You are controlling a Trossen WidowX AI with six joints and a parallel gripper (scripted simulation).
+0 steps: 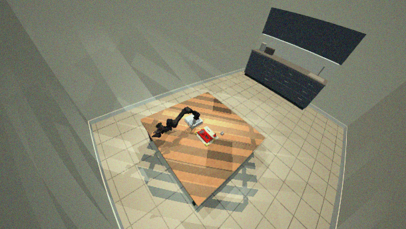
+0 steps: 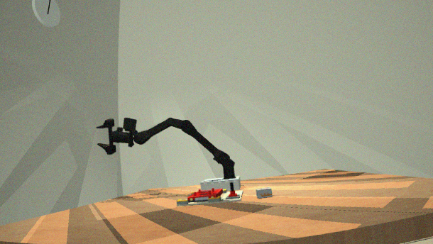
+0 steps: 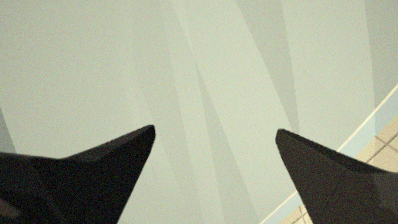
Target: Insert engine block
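My gripper tip is 34 cm short of the grey engine block, 79 cm to the right of it and 34 cm above it.
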